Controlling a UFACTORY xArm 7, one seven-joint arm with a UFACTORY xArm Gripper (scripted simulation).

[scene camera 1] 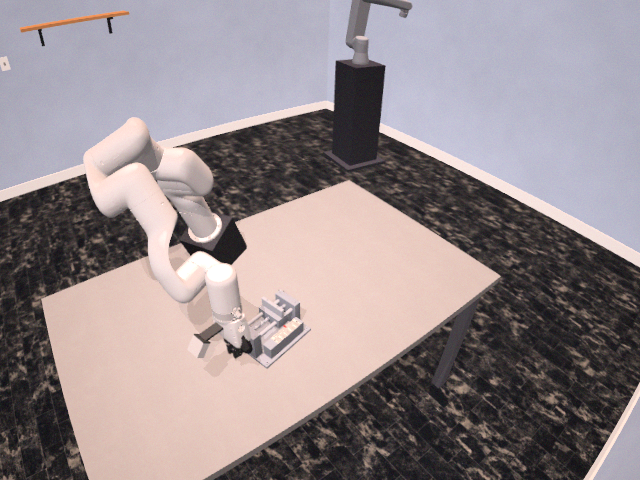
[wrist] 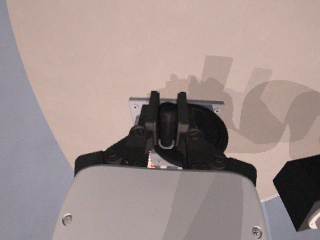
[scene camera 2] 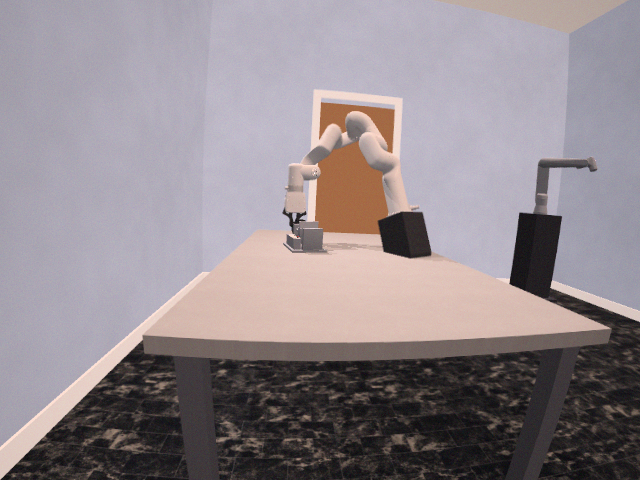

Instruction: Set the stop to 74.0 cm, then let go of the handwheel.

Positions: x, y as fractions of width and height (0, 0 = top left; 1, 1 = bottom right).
In view: a slide fixture (wrist: 0.65, 0.47).
